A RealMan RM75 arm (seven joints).
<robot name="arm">
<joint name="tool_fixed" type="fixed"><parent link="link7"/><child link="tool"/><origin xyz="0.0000 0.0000 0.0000" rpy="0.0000 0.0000 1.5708"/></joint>
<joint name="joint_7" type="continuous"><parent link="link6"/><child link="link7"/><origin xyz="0.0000 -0.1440 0.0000" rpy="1.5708 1.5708 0.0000"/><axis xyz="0 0 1"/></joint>
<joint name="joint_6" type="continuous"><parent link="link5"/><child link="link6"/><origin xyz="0.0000 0.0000 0.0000" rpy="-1.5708 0.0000 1.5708"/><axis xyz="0 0 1"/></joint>
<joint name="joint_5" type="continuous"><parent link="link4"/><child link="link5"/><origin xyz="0.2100 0.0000 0.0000" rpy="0.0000 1.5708 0.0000"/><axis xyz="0 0 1"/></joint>
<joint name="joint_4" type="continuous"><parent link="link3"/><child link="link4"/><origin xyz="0.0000 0.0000 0.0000" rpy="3.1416 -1.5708 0.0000"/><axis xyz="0 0 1"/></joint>
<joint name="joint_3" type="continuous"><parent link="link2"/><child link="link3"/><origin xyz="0.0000 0.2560 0.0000" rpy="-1.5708 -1.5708 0.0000"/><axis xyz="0 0 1"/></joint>
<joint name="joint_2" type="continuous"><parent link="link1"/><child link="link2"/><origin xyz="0.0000 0.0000 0.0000" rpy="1.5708 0.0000 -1.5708"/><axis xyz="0 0 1"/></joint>
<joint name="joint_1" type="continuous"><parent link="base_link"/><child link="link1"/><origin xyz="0.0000 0.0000 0.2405" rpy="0.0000 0.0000 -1.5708"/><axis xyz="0 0 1"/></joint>
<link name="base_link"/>
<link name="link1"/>
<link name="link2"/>
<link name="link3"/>
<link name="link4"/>
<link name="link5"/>
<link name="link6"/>
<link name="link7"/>
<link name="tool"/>
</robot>
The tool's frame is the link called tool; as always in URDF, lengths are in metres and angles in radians. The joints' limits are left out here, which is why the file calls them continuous.
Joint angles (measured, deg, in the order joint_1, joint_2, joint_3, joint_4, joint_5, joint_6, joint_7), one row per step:
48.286, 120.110, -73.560, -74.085, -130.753, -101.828, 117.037
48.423, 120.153, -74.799, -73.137, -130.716, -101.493, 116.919
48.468, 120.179, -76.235, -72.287, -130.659, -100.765, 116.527
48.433, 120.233, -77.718, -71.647, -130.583, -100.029, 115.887
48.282, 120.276, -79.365, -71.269, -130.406, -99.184, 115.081
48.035, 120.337, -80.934, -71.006, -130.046, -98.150, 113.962
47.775, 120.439, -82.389, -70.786, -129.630, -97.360, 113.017
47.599, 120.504, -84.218, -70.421, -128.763, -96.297, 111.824
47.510, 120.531, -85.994, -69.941, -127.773, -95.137, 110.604
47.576, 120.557, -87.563, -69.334, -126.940, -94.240, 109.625
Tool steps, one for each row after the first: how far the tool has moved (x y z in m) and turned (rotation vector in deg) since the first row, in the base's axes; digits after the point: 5 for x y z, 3 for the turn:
0.00124, -0.00165, -0.00531, -0.978, -0.760, 0.132
0.00246, -0.00294, -0.01092, -1.697, -1.453, 0.671
0.00351, -0.00458, -0.01639, -2.397, -2.087, 1.574
0.00424, -0.00658, -0.02179, -3.033, -2.629, 2.844
0.00461, -0.00849, -0.02704, -3.559, -2.806, 4.408
0.00498, -0.01104, -0.03206, -4.247, -2.922, 5.726
0.00434, -0.01421, -0.03832, -5.192, -2.779, 7.444
0.00348, -0.01710, -0.04449, -6.097, -2.493, 9.122
0.00289, -0.01984, -0.05010, -7.052, -2.384, 10.445

